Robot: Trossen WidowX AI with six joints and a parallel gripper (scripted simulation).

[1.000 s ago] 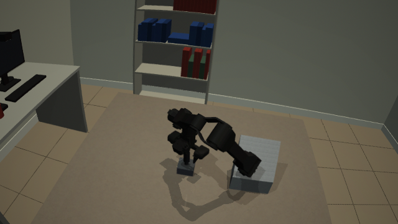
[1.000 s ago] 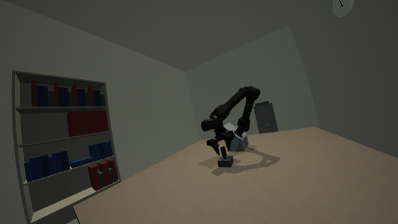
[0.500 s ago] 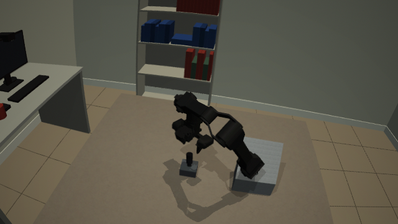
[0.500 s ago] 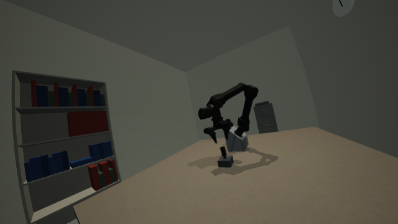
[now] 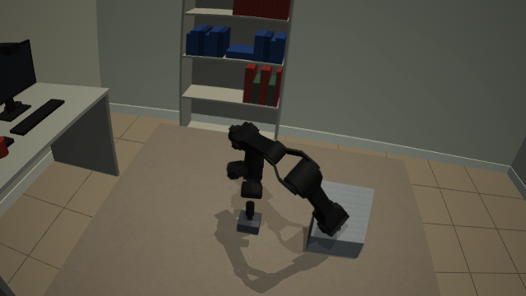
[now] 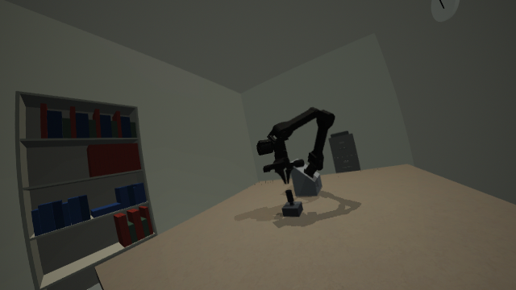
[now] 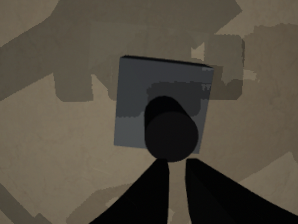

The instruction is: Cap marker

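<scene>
Now: gripper tip 6 cm above the marker cap. The rest, counted from my gripper tip: holder block (12 cm below).
</scene>
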